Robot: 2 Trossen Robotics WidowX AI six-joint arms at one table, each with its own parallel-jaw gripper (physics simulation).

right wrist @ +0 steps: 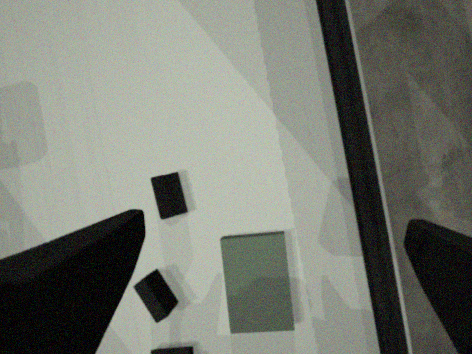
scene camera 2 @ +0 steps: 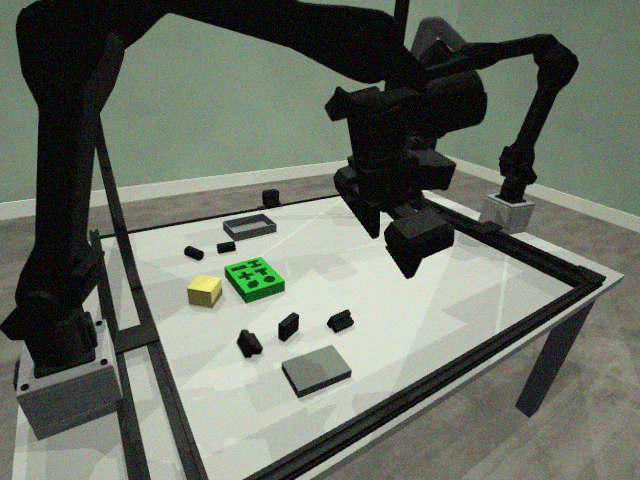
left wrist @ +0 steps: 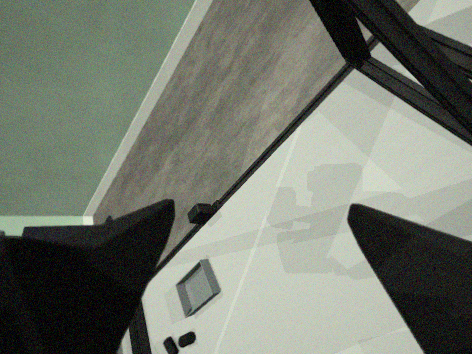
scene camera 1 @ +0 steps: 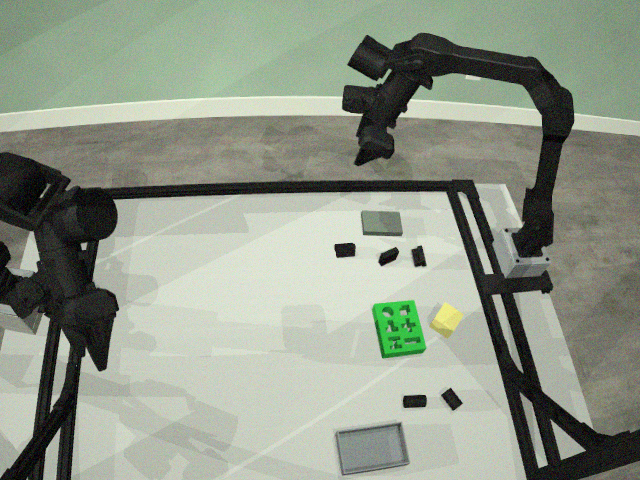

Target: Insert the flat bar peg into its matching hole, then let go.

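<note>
The flat bar peg appears to be the plain black block (scene camera 1: 388, 256) (scene camera 2: 288, 326) (right wrist: 156, 295) standing turned between two other black pegs. The green board (scene camera 1: 377, 326) (scene camera 2: 245, 293) has several shaped holes, with a flat bar slot (scene camera 1: 412, 340) (scene camera 2: 239, 268) near one corner. My right gripper (scene camera 2: 392, 256) (right wrist: 274, 227) is open and empty, high above the table near the framed edge; in scene camera 1 its fingers overlap one another. My left gripper (left wrist: 260, 209) is open and empty, far from the board, at the left of scene camera 1.
Two other pegs (scene camera 1: 344, 250) (scene camera 1: 418, 256) flank the flat bar. A grey-green slab (scene camera 1: 381, 223) (scene camera 2: 316, 370) (right wrist: 257, 282) lies close by. A yellow block (scene camera 1: 446, 319) (scene camera 2: 204, 290) stands beside the board. Two more pegs (scene camera 1: 414, 400) (scene camera 1: 451, 398) lie near a grey tray (scene camera 1: 338, 454) (scene camera 2: 249, 235).
</note>
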